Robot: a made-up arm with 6 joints. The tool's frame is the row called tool. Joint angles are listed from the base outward.
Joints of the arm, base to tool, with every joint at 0 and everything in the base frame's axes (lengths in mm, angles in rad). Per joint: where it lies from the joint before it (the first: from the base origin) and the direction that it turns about. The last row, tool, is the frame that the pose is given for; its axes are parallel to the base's.
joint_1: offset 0 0 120 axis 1 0 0
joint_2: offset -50 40 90 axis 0 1 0
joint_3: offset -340 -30 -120 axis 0 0 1
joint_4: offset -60 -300 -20 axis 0 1 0
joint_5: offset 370 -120 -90 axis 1 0 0
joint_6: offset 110 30 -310 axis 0 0 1
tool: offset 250 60 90
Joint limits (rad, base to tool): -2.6..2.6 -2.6..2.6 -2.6..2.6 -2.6..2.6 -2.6..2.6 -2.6..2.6
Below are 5 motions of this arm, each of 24 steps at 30 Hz.
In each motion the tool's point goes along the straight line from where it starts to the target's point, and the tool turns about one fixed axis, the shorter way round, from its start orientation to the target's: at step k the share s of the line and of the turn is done. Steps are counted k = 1, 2, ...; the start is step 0. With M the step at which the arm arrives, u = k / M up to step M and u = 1 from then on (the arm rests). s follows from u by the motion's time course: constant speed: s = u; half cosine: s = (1 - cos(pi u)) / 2; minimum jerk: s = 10 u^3 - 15 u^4 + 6 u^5.
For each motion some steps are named. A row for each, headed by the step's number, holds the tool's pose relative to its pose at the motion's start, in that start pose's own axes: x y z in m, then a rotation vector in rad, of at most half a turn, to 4 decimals.
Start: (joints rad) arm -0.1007 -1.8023 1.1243 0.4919 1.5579 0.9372
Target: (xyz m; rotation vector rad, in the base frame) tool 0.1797 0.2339 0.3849 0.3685 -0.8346 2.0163
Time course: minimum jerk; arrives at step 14
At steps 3, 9, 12, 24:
3: -0.0097 0.0039 0.0104 -0.0056 -0.0293 -0.0009
9: -0.1056 0.0419 0.1130 -0.0604 -0.3174 -0.0100
12: -0.1368 0.0542 0.1464 -0.0783 -0.4113 -0.0129
24: -0.1401 0.0555 0.1499 -0.0801 -0.4211 -0.0132

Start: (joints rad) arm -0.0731 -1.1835 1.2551 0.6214 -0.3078 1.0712
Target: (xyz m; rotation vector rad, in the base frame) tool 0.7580 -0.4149 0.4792 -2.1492 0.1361 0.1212
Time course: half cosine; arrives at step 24
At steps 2, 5, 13, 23, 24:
2: -0.0128 -0.0007 -0.0054 -0.0008 0.0186 -0.0114
5: -0.0776 -0.0040 -0.0326 -0.0047 0.1130 -0.0689
13: -0.4243 -0.0217 -0.1781 -0.0259 0.6180 -0.3769
23: -0.7474 -0.0382 -0.3138 -0.0457 1.0886 -0.6639
24: -0.7506 -0.0384 -0.3151 -0.0459 1.0933 -0.6668

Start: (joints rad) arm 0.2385 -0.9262 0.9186 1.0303 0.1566 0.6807
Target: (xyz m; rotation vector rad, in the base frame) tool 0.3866 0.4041 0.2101 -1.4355 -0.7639 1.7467
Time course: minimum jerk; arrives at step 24
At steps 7, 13, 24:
7: 0.0038 0.0161 0.1105 -0.2086 -0.0263 0.0826
13: 0.0144 0.0610 0.4195 -0.7918 -0.0999 0.3135
24: 0.0249 0.1056 0.7261 -1.3704 -0.1728 0.5426

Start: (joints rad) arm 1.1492 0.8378 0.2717 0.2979 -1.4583 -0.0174
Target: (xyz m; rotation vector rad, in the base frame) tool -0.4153 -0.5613 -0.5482 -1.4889 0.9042 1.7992
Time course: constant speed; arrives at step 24
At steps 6, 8, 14, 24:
6: -0.2234 -0.0378 -0.0428 -0.1491 0.2933 0.2376
8: -0.2978 -0.0504 -0.0570 -0.1989 0.3910 0.3167
14: -0.5212 -0.0883 -0.0998 -0.3480 0.6843 0.5543
24: -0.8934 -0.1513 -0.1711 -0.5966 1.1731 0.9502

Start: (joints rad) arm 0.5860 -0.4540 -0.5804 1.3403 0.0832 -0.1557
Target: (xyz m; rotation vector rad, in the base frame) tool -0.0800 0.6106 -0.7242 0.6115 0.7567 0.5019
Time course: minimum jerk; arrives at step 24
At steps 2, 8, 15, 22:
2: 0.0002 0.0015 -0.0001 -0.0036 0.0000 0.0027
8: 0.0074 0.0599 -0.0048 -0.1470 0.0010 0.1125
15: 0.0254 0.2070 -0.0166 -0.5076 0.0036 0.3885
22: 0.0349 0.2842 -0.0227 -0.6968 0.0050 0.5333

